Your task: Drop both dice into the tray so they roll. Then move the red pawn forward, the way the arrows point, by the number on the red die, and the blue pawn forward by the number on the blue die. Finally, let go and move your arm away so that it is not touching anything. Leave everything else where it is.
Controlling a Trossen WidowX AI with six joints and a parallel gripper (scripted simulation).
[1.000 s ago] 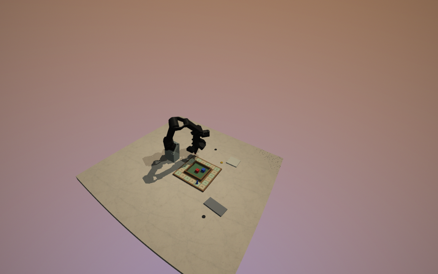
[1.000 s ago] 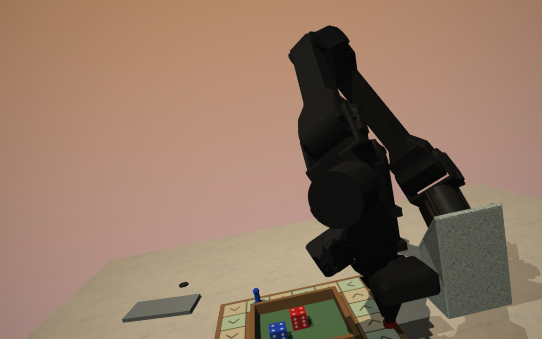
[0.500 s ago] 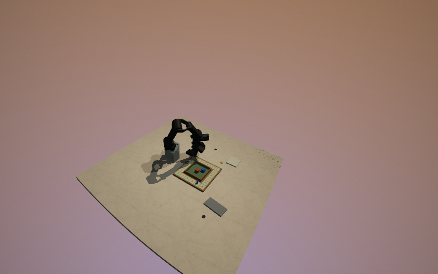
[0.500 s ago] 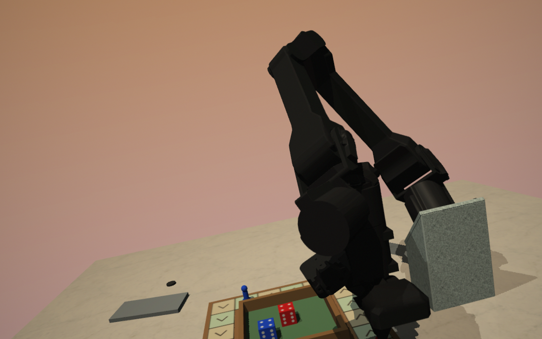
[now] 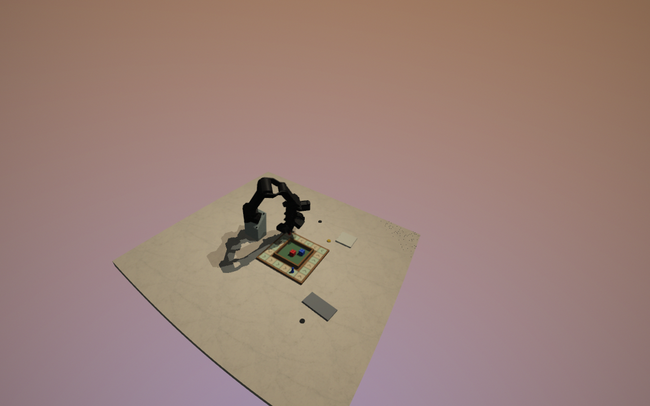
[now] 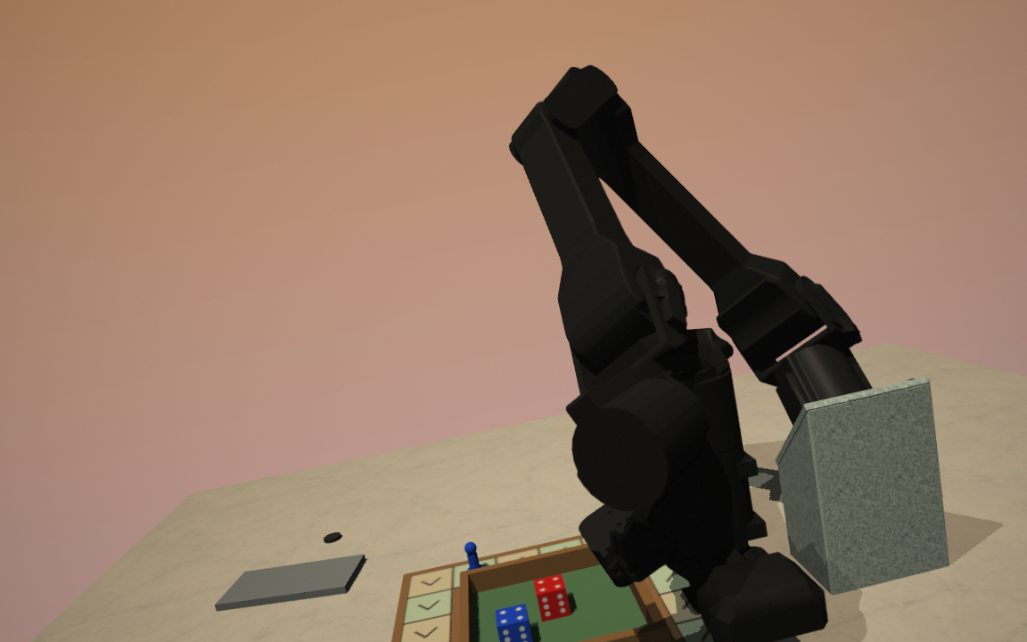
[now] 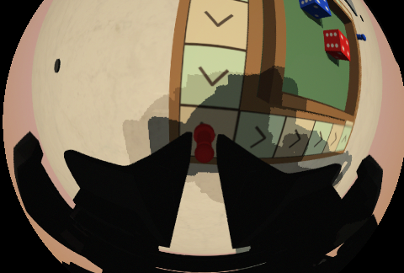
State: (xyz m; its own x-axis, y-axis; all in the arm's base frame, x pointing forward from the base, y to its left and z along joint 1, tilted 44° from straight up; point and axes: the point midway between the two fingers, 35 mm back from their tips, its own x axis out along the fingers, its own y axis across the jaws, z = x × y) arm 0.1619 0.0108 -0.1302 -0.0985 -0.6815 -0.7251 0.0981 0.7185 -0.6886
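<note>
The red pawn is right at my gripper tip. The rest, counted from my gripper tip: small yellow disc (220 mm ahead, 80 mm to the left, 20 mm below); green tray (100 mm ahead, 120 mm to the right, 20 mm below); blue pawn (150 mm ahead, 240 mm to the right).
</note>
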